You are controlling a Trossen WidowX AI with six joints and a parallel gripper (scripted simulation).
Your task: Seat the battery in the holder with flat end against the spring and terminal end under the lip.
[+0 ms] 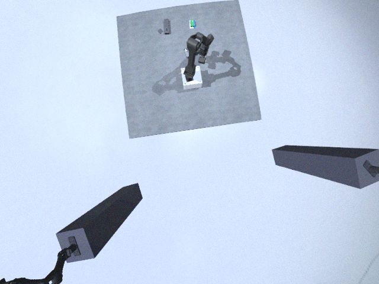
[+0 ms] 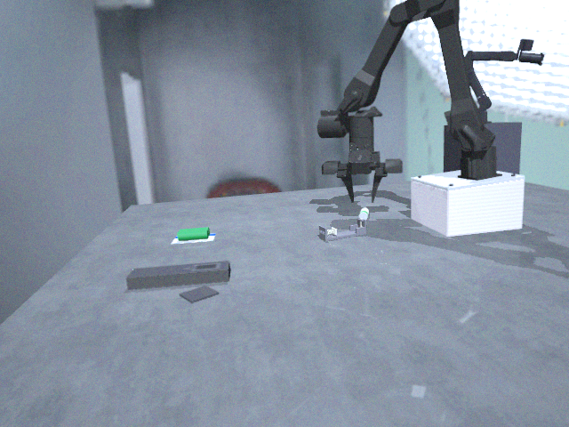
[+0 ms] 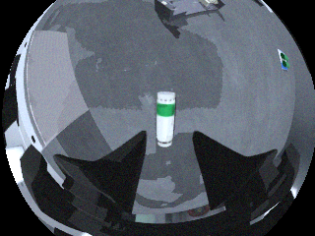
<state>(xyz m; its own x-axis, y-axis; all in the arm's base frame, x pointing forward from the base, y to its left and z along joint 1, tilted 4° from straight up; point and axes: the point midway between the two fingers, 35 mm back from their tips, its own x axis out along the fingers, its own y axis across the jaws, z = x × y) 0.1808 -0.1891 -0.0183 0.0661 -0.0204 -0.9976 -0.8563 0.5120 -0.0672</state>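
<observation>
Now: the battery 30 mm below my gripper tip. From my gripper tip the other things lie so: dark plate 430 mm ahead, 320 mm to the left, 40 mm below; long dark box 450 mm ahead, 240 mm to the left, 20 mm below.
</observation>
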